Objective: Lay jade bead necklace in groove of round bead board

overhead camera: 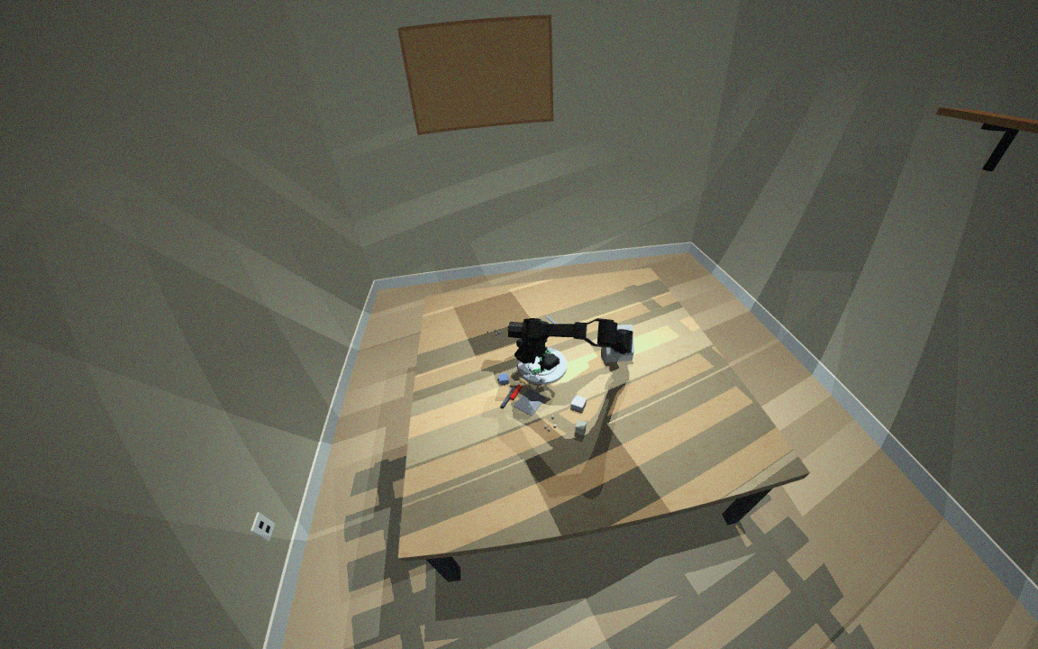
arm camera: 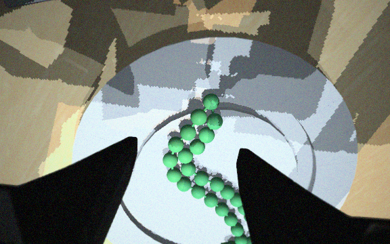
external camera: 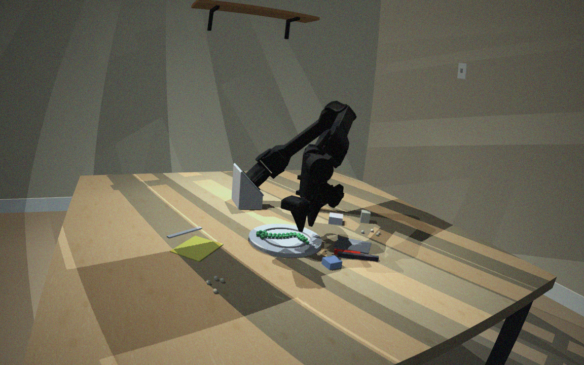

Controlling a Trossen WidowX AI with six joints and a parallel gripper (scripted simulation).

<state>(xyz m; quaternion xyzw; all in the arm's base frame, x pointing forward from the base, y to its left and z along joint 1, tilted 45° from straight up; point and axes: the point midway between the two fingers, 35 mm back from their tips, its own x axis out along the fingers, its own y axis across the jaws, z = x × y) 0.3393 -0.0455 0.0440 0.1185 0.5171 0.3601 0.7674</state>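
The round grey bead board is 40 mm to the right of my gripper tip, 30 mm below it and 30 mm behind it. The rest, counted from my gripper tip: grey plate: 120 mm to the left, 70 mm ahead, 40 mm below; then blue block: 140 mm ahead, 40 mm below, 10 mm to the right; then red and black pen: 120 mm ahead, 70 mm to the left, 40 mm below.
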